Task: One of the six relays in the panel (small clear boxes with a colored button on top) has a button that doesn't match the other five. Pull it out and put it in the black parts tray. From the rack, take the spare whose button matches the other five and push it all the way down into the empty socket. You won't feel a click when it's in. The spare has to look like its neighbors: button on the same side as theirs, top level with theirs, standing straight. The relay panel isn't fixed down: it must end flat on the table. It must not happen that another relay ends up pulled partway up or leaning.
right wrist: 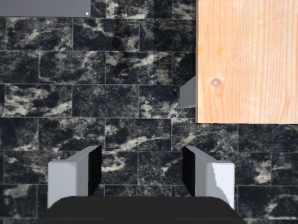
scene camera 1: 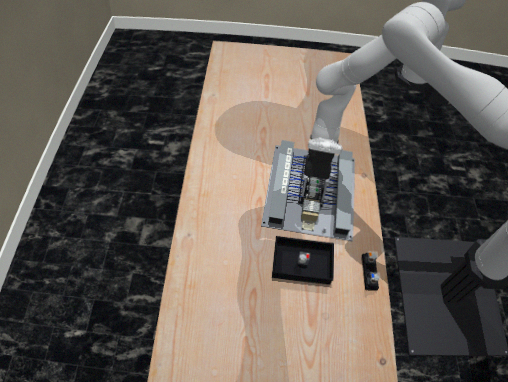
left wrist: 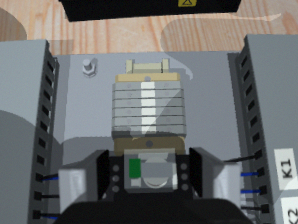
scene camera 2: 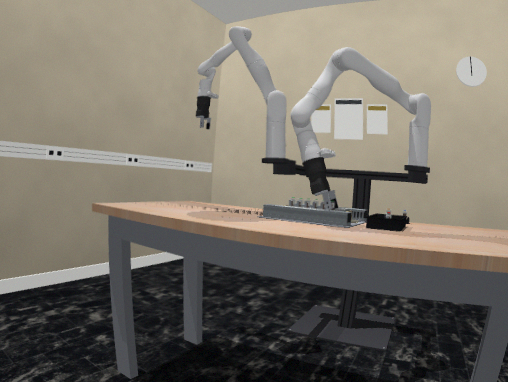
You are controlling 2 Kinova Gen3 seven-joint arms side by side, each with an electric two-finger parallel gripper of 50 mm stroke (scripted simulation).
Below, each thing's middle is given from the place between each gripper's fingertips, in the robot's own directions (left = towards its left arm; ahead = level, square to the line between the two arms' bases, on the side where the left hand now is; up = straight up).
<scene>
I see the relay panel (scene camera 1: 300, 214) 5 cm to the right of my left hand (scene camera 2: 332, 209), 3 cm below it and 1 cm behind it. The rest, counted from my left hand: black parts tray (scene camera 1: 320, 269) 20 cm to the left, 5 cm ahead, 4 cm below.
My right hand is 40 cm short of the relay panel, 73 cm to the right of it and 39 cm above it. From my right hand the other things lie so: black parts tray (46 cm ahead, 98 cm to the left, 39 cm below).
</scene>
